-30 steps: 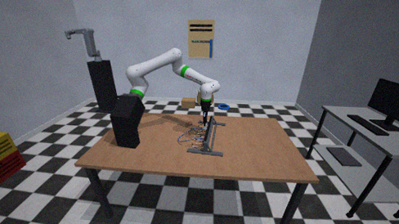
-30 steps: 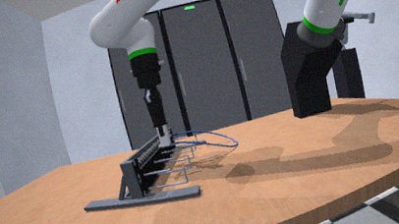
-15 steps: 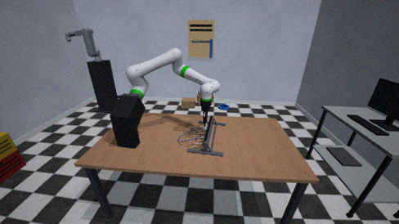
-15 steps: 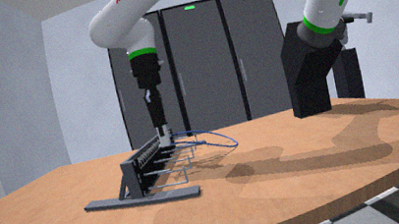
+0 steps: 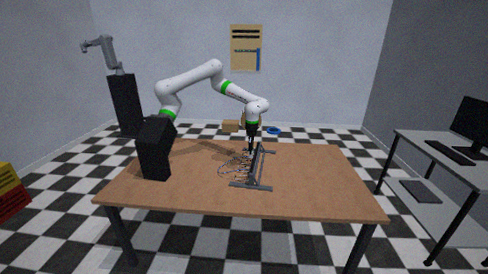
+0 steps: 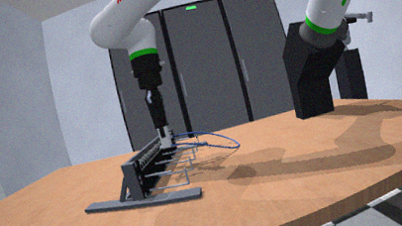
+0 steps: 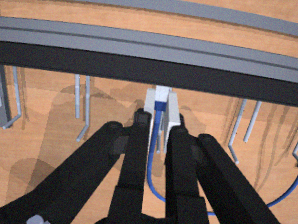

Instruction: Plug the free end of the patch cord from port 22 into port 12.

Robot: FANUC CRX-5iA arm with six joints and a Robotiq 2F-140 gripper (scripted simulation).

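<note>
Now: the white plug 3 cm below my hand and 1 cm ahead of it.
</note>
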